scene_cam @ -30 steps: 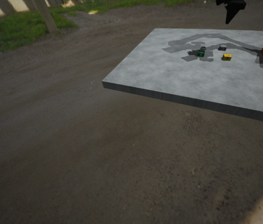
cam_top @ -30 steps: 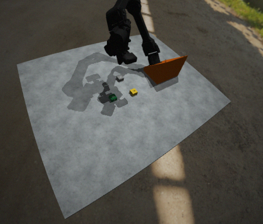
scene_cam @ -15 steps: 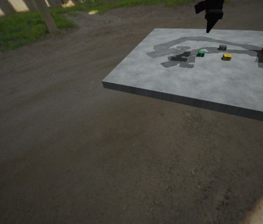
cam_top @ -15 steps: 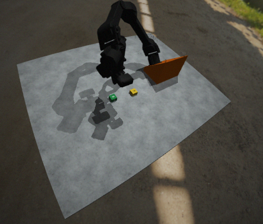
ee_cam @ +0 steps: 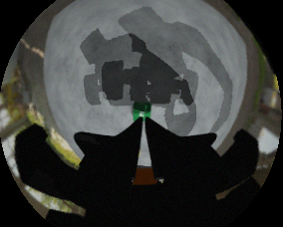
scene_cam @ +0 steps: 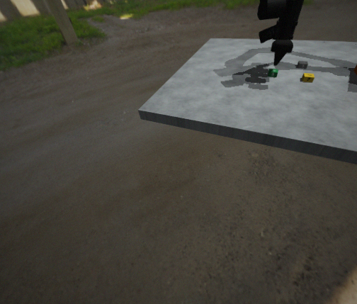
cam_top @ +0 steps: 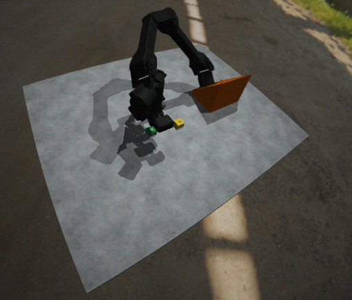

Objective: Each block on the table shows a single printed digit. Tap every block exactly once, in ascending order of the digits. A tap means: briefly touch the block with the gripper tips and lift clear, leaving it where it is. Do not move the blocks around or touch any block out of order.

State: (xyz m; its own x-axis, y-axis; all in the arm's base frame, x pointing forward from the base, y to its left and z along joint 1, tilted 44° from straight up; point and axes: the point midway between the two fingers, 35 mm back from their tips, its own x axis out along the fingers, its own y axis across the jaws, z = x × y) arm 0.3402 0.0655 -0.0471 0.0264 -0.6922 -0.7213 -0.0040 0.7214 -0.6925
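Right now my gripper tip is 30 mm above the green block. From my gripper tip the other things lie so: grey block 110 mm to the right, 110 mm behind, 30 mm below; then yellow block 120 mm behind, 30 mm below, 20 mm to the left.
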